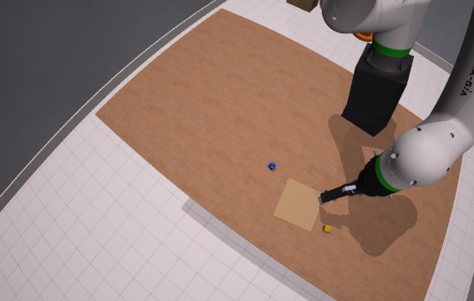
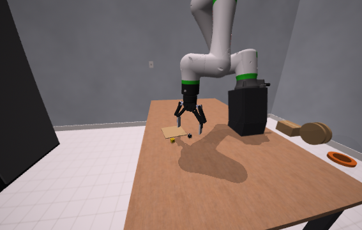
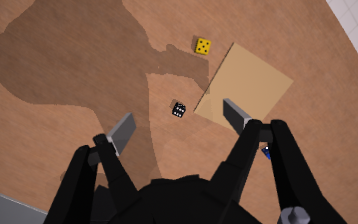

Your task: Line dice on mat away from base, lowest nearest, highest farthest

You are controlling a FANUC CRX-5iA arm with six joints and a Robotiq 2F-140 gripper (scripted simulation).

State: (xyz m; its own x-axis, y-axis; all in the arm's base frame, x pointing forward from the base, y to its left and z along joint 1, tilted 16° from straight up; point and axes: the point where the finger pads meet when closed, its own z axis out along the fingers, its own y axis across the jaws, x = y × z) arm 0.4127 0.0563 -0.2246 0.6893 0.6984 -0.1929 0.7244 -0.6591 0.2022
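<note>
Right now the black die is 10 mm behind my hand, 10 mm to the right of it and 50 mm below it. The rest, counted from my hand: blue die 40 mm ahead, 240 mm to the right, 50 mm below; then yellow die 100 mm ahead, 30 mm to the left, 50 mm below; then tan mat 90 mm ahead, 90 mm to the right, 60 mm below.
</note>
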